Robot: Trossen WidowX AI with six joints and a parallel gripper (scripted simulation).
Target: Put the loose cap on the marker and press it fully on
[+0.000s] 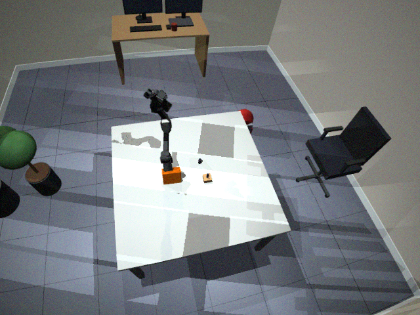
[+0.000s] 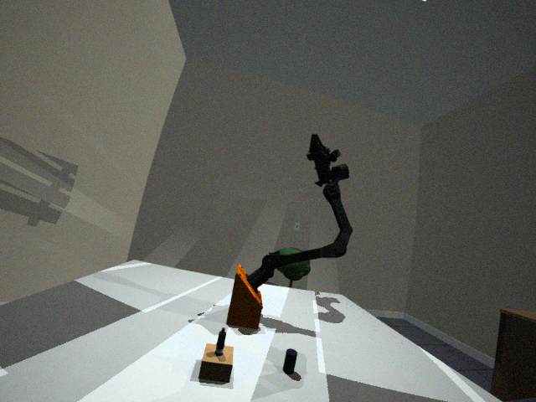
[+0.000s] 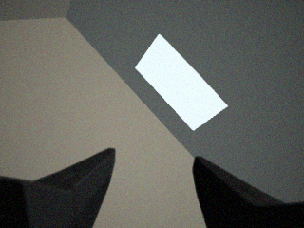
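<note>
Right now the black cap is 740 mm below my gripper tip, 270 mm ahead of it and 60 mm to the right of it.
</note>
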